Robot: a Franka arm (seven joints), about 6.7 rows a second.
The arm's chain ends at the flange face. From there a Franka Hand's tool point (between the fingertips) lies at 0.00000 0.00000 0.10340 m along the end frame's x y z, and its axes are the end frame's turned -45 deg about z.
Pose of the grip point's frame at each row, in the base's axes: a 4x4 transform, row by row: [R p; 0 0 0 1], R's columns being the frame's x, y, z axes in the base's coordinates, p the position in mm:
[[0.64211 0.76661 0.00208 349.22], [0.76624 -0.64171 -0.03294 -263.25], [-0.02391 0.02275 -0.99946 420.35], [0 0 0 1]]
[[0.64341 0.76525 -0.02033 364.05], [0.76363 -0.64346 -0.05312 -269.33], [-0.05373 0.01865 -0.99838 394.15], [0 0 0 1]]
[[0.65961 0.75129 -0.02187 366.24], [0.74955 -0.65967 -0.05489 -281.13], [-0.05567 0.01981 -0.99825 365.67], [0 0 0 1]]
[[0.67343 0.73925 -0.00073 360.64], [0.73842 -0.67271 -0.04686 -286.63], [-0.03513 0.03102 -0.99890 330.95], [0 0 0 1]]
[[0.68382 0.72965 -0.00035 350.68], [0.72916 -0.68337 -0.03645 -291.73], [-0.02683 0.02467 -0.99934 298.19], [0 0 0 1]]
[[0.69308 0.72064 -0.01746 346.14], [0.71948 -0.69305 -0.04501 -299.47], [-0.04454 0.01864 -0.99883 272.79], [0 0 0 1]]
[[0.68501 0.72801 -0.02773 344.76], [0.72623 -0.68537 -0.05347 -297.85], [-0.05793 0.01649 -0.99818 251.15], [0 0 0 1]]
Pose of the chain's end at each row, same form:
[[0.99612 0.08803 0.00208 349.00], [0.08806 -0.99557 -0.03294 -259.84], [-0.00082 0.03299 -0.99946 523.69], [0 0 0 1]]
[[0.99607 0.08615 -0.02033 366.15], [0.08497 -0.99496 -0.05312 -263.84], [-0.02481 0.05118 -0.99838 497.38], [0 0 0 1]]
[[0.99766 0.06483 -0.02187 368.50], [0.06355 -0.99647 -0.05489 -275.45], [-0.02536 0.05337 -0.99825 468.89], [0 0 0 1]]
[[0.99892 0.04654 -0.00073 360.72], [0.04646 -0.99782 -0.04686 -281.78], [-0.00291 0.04678 -0.99890 434.24], [0 0 0 1]]
[[0.99947 0.03241 -0.00035 350.72], [0.03238 -0.99881 -0.03645 -287.96], [-0.00153 0.03642 -0.99934 401.52], [0 0 0 1]]
[[0.99965 0.01949 -0.01746 347.95], [0.01869 -0.99881 -0.04501 -294.82], [-0.01831 0.04468 -0.99883 376.07], [0 0 0 1]]
[[0.99916 0.03041 -0.02773 347.63], [0.02889 -0.99815 -0.05347 -292.32], [-0.02930 0.05262 -0.99818 354.36], [0 0 0 1]]

